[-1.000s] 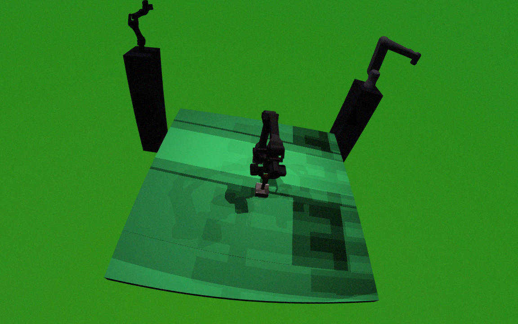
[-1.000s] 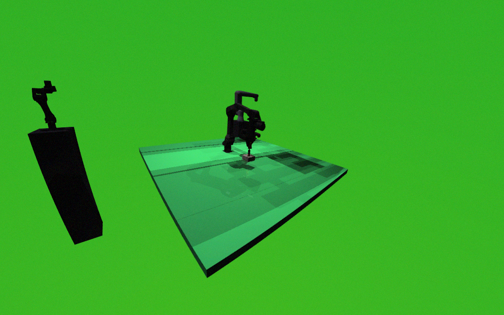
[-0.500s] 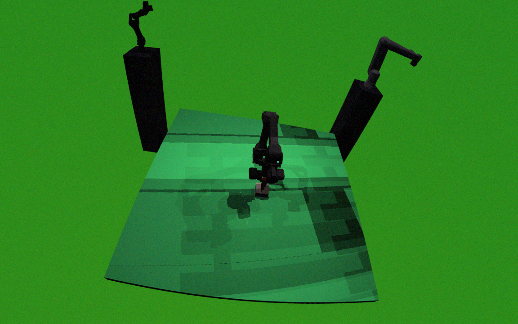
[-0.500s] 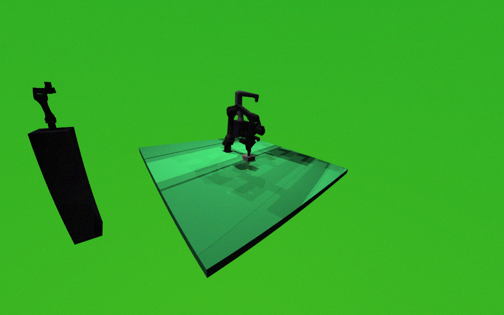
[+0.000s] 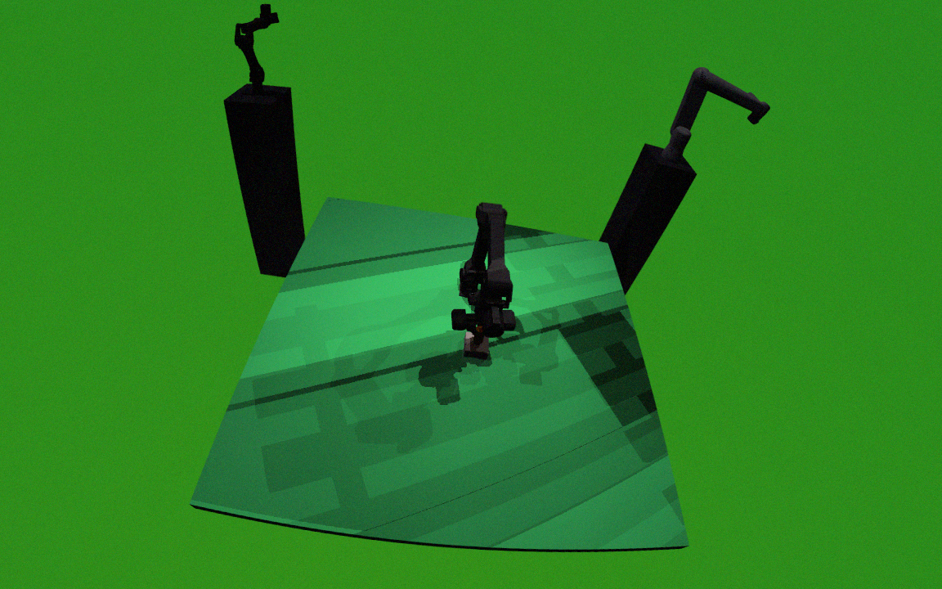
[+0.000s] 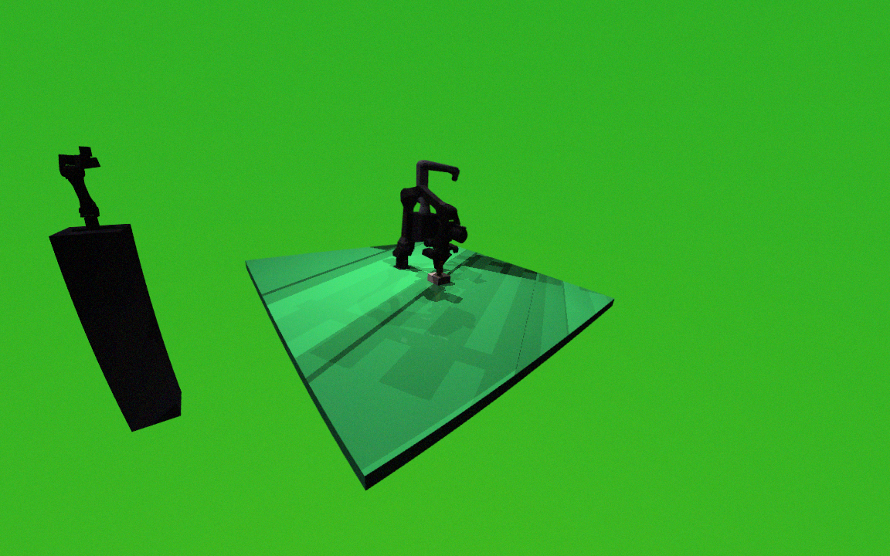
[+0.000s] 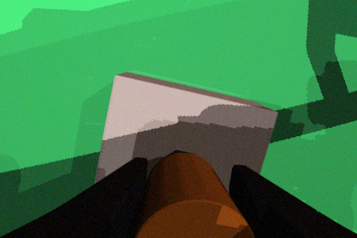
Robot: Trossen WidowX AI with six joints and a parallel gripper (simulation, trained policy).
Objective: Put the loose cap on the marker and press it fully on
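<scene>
The orange cap lies 10 mm ahead of my gripper tip and 10 mm above it. From my gripper tip the other things lie so: pale holder block 10 mm ahead, 50 mm below.
</scene>
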